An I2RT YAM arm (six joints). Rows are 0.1 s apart.
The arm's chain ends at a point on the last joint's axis. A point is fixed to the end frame.
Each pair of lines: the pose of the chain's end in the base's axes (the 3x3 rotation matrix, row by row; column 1 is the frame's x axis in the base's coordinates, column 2 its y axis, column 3 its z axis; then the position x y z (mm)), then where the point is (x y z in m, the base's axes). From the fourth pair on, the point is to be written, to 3 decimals.
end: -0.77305, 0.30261, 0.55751; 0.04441, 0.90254, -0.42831; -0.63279, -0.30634, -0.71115; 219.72, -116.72, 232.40
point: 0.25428 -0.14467 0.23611
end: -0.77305, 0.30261, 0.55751; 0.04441, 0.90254, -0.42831; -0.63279, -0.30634, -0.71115; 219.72, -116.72, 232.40
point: 0.25428 -0.14467 0.23611
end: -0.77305, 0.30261, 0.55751; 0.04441, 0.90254, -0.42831; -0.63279, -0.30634, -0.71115; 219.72, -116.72, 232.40
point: 0.25428 -0.14467 0.23611
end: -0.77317, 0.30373, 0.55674; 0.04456, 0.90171, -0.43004; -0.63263, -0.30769, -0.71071; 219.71, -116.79, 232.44
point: 0.254 -0.145 0.236
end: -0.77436, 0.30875, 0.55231; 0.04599, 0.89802, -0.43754; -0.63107, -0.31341, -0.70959; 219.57, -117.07, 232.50
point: 0.254 -0.145 0.236
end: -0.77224, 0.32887, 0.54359; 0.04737, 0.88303, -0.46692; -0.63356, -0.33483, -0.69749; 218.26, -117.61, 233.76
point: 0.252 -0.146 0.238
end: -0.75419, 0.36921, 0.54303; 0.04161, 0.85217, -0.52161; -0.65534, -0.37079, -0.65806; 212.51, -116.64, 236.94
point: 0.245 -0.146 0.244
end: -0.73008, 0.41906, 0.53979; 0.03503, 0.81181, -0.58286; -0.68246, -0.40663, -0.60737; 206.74, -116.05, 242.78
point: 0.238 -0.147 0.253
